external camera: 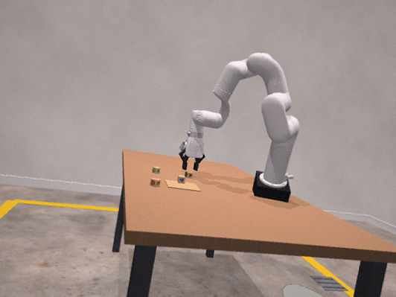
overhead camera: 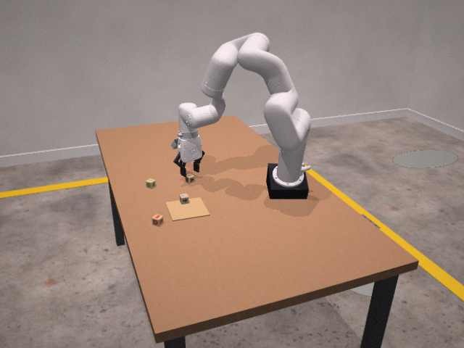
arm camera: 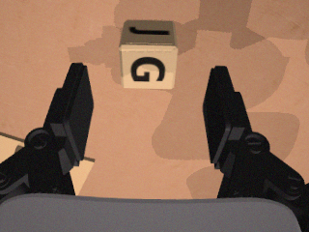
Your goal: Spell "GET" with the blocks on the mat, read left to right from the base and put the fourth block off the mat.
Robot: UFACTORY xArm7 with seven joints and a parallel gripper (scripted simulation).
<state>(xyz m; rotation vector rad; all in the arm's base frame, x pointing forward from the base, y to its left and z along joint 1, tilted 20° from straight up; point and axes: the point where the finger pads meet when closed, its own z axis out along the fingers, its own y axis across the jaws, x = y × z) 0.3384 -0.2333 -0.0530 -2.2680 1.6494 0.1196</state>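
My hand is 4 cm above the black-lettered block. From my hand the other things lie so: green-lettered block: 17 cm ahead, 1 cm to the right, 4 cm below; tan mat: 8 cm ahead, 22 cm to the left, 5 cm below; red-lettered block: 21 cm ahead, 28 cm to the left, 4 cm below.
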